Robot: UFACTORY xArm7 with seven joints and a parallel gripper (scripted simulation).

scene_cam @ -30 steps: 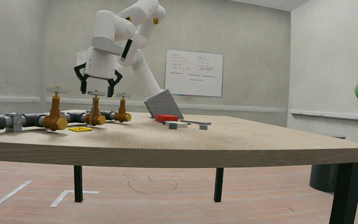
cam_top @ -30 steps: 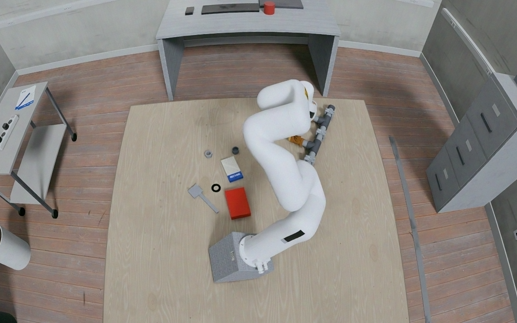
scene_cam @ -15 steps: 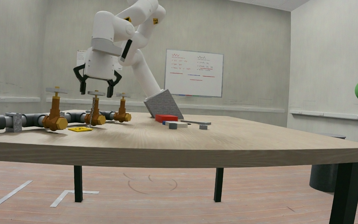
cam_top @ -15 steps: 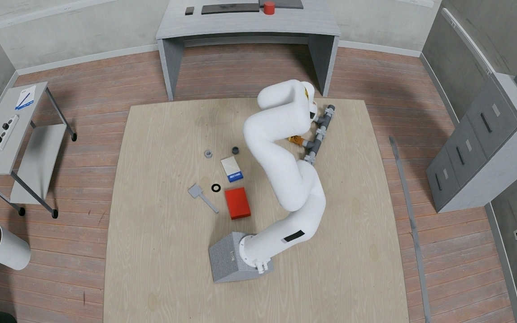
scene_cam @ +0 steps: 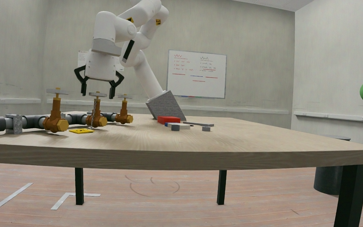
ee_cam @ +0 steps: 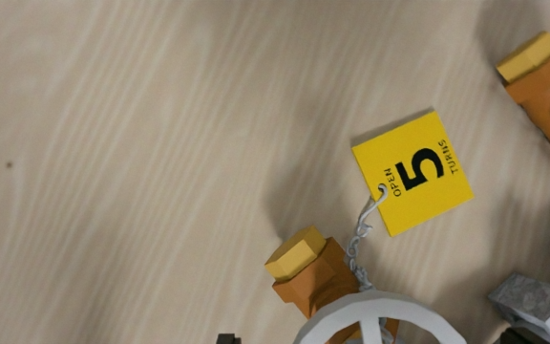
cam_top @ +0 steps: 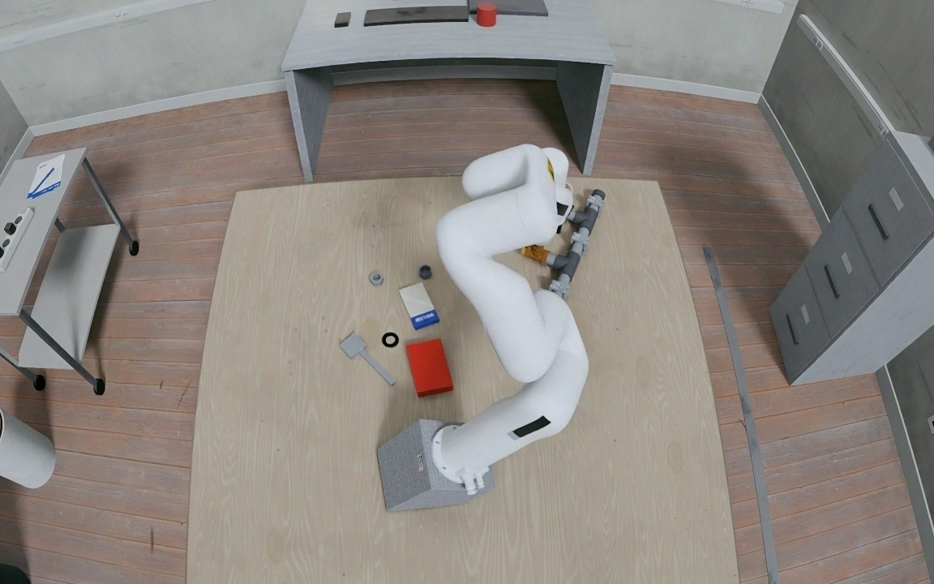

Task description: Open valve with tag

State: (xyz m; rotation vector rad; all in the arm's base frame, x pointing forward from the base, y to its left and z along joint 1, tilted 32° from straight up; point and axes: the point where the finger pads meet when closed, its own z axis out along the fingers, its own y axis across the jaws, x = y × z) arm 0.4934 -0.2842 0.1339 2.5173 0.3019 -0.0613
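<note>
The yellow tag is 80 mm ahead of my hand, 30 mm to the right of it and 110 mm below it. From my hand the other things lie so: blue-and-white box: 70 mm behind, 310 mm to the left, 110 mm below; then red block: 240 mm behind, 320 mm to the left, 100 mm below; then grey nut: 30 mm ahead, 400 mm to the left, 110 mm below.
</note>
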